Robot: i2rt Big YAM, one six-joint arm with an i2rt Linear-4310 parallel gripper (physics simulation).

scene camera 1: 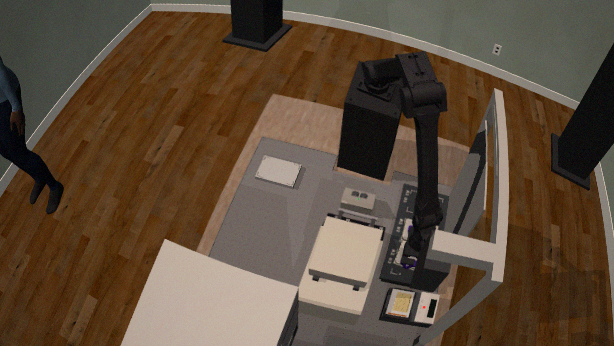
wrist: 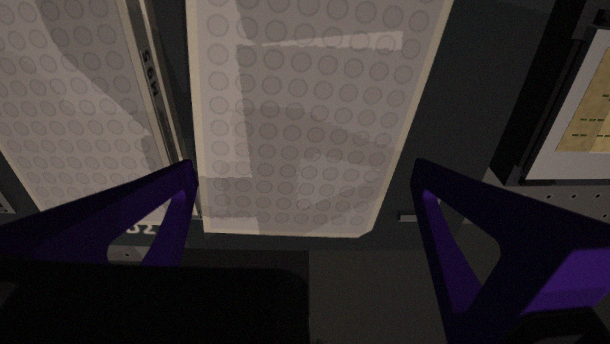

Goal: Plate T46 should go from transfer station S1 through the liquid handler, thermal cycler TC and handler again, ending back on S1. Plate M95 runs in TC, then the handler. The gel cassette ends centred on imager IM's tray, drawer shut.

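Seen in the pictures: gripper, fingertip midpoint: [scene camera 1: 408, 255] [wrist: 303, 171]; arm's base, link origin: [scene camera 1: 376, 86].
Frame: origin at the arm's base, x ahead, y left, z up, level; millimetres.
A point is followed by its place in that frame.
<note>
Plate M95 [wrist: 65, 95] @(x 287, y 326, z -285 mm), pale with round wells and its label on one side, lies at the left in the wrist view on the dark deck [scene camera 1: 390, 271] @(x 453, y 269, z -301 mm) [wrist: 465, 75] @(x 444, y 352, z -301 mm). A second pale well plate [wrist: 300, 120] @(x 379, y 330, z -281 mm) lies right beside it; no label shows on it, so I cannot tell whether it is T46. My gripper [scene camera 1: 409, 247] @(x 384, y 304, z -284 mm) [wrist: 303, 171] @(x 384, y 304, z -284 mm) is open and empty, its purple fingertips on either side of this second plate, the left one close to its edge, the right one farther off. The yellow gel [scene camera 1: 402, 302] @(x 545, y 355, z -303 mm) [wrist: 592, 105] @(x 517, y 351, z -303 mm) lies on a white backing at the imager [scene camera 1: 427, 308] @(x 538, y 449, z -300 mm).
A cream instrument with a lid [scene camera 1: 346, 250] @(x 516, y 118, z -146 mm) stands left of the deck. A small box with two buttons [scene camera 1: 358, 198] @(x 251, y 62, z -281 mm) stands behind it, and a flat white pad [scene camera 1: 279, 171] @(x 232, y -243, z -339 mm) lies at the back left. A large white housing [scene camera 1: 210, 300] @(x 879, y -76, z 46 mm) stands in front. A white upright frame [scene camera 1: 501, 175] @(x 403, y 433, z 259 mm) rises at the right.
</note>
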